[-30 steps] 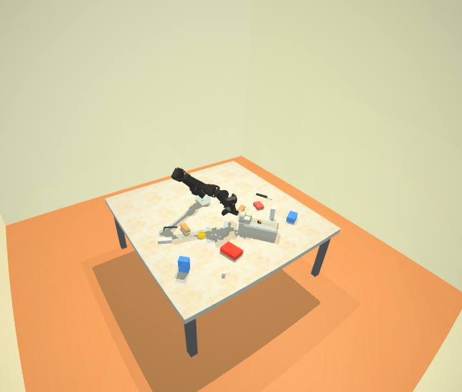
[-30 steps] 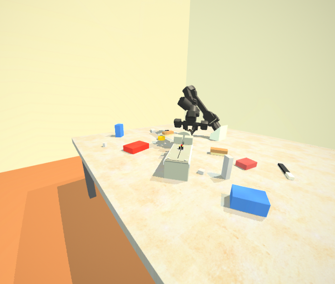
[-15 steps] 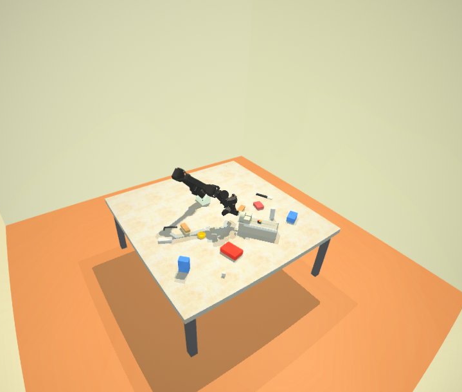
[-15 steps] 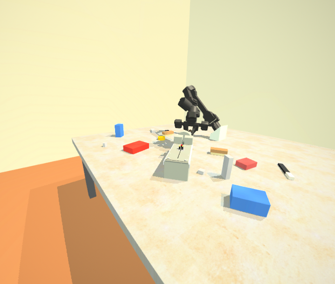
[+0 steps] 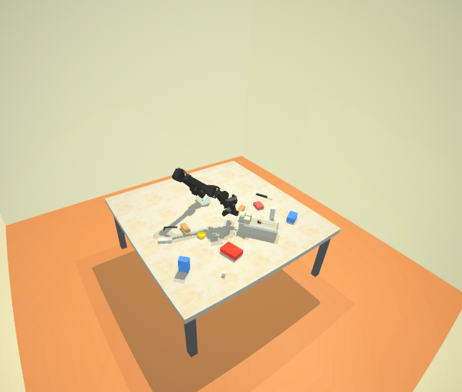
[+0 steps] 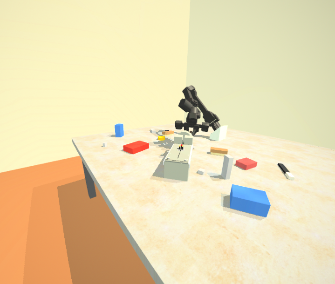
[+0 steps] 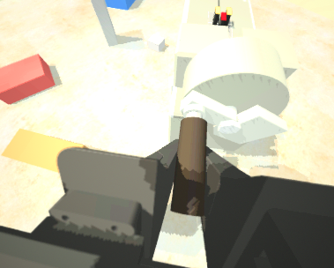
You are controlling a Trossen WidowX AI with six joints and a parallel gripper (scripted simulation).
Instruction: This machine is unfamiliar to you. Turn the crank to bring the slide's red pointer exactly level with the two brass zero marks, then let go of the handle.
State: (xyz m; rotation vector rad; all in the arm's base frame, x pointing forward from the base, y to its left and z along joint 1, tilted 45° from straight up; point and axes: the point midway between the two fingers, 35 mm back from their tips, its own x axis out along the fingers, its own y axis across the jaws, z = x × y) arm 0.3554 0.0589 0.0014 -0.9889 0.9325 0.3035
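My gripper tip is 2 cm below the crank and 1 cm to the left of it. Round my gripper tip: brown crank handle: 3 cm above, 1 cm to the right, 1 cm behind; then red pointer: 14 cm ahead, 7 cm to the left, 1 cm above; then yellow disc: 28 cm to the right, 7 cm below, 2 cm behind.
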